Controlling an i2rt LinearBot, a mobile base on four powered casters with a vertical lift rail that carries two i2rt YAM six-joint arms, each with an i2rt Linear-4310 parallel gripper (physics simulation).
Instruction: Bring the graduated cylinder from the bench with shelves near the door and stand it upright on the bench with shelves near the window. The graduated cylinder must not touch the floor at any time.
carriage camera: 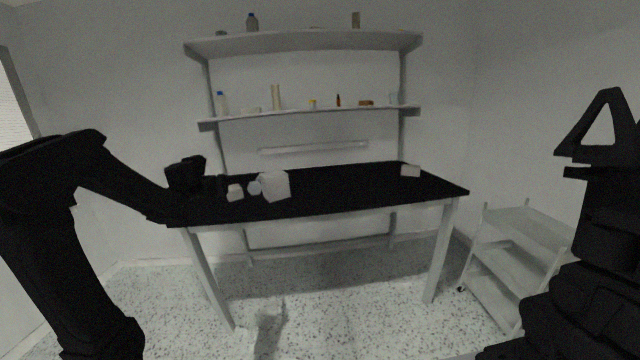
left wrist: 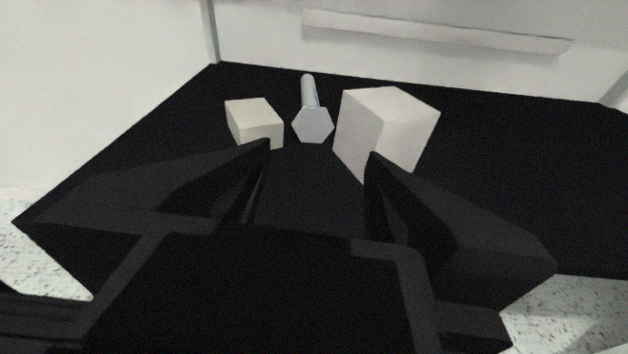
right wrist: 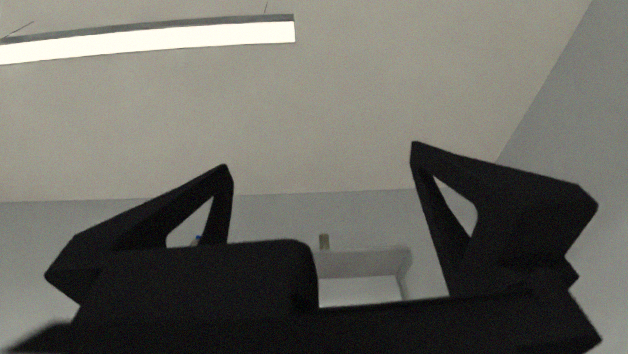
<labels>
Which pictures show my left gripper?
The carriage camera view and the left wrist view only.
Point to a white wheeled cart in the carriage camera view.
522, 266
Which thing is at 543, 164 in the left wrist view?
A bench with shelves.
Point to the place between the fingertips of my left gripper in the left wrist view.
At 318, 155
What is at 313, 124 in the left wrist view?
A graduated cylinder.
</labels>
